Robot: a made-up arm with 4 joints. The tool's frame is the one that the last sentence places.
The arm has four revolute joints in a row. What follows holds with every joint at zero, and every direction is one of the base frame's.
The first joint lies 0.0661 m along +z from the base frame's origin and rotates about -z.
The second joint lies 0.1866 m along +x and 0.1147 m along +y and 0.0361 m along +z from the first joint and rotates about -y.
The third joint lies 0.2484 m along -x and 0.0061 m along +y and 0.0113 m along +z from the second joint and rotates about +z.
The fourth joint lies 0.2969 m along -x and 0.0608 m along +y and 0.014 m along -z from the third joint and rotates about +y.
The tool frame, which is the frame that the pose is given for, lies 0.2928 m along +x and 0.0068 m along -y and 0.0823 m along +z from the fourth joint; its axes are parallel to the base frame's.
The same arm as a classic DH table. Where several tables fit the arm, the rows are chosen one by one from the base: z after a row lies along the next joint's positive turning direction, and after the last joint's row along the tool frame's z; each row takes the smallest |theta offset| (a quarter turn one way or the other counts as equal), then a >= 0, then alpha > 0; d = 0 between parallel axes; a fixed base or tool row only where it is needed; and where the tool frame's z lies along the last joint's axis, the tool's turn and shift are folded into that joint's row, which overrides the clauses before.
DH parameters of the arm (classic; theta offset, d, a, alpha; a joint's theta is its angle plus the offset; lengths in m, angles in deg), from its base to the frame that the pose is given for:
base (fixed): 0 0 0 180
joint 1: 0 -0.1022 0.1866 -90
joint 2: 0 -0.1208 -0.2484 -90
joint 3: 0 -0.0027 -0.2969 -90
joint 4: 0 0.054 0.2928 90
tool (fixed): 0 0.0823 0 0

